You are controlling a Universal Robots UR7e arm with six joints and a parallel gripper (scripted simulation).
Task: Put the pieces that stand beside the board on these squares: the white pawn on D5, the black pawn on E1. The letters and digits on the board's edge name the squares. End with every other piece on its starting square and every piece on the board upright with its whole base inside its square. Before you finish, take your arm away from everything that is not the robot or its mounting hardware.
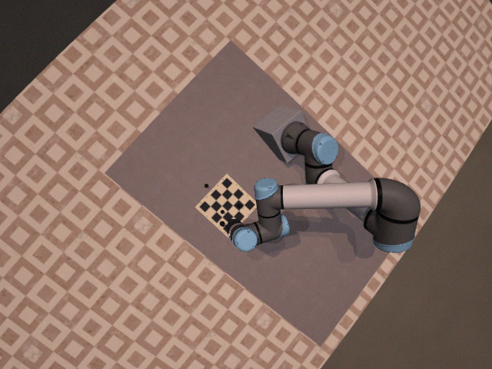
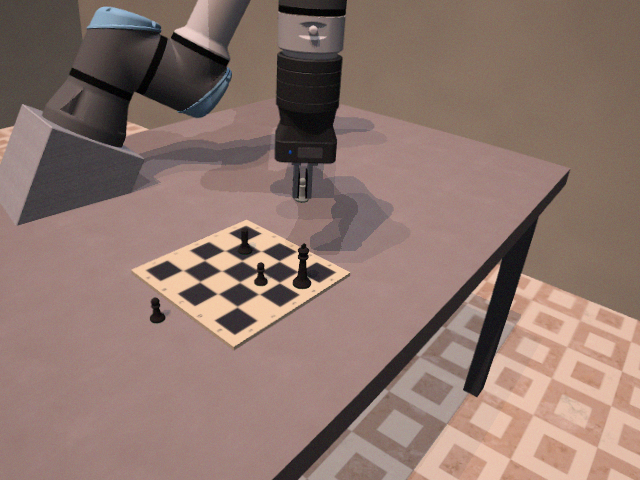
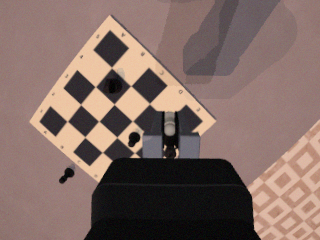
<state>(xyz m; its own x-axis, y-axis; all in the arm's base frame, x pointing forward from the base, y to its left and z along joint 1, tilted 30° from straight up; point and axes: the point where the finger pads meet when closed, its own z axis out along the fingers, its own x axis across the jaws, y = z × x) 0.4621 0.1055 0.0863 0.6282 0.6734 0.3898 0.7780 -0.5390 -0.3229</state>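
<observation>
My gripper is now 90 mm above the black king, 50 mm short of it and 30 mm to the left of it. From my hand the other things lie so: chessboard (130 mm below, 80 mm to the right, 30 mm behind); then white pawn (10 mm below).
</observation>
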